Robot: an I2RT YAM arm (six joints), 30 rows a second.
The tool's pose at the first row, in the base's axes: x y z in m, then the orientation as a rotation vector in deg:
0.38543 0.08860 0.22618 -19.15 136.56 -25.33
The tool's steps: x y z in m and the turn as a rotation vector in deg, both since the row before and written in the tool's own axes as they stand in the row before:
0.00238 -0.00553 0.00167 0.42 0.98 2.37
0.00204 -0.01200 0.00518 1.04 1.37 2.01
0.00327 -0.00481 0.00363 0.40 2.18 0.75
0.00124 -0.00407 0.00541 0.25 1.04 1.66
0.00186 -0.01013 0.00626 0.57 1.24 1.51
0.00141 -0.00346 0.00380 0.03 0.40 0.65
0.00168 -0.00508 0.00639 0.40 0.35 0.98
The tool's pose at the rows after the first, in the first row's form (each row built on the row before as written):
0.38546 0.08236 0.22582 -15.95 137.52 -24.99
0.38833 0.06945 0.22547 -12.82 138.62 -25.63
0.38835 0.06316 0.22274 -11.34 140.64 -26.24
0.39079 0.05758 0.21953 -8.99 141.56 -26.04
0.39307 0.04594 0.21741 -6.63 142.57 -26.32
0.39403 0.04131 0.21496 -5.72 142.92 -26.15
0.39614 0.03434 0.21091 -4.26 143.10 -26.29

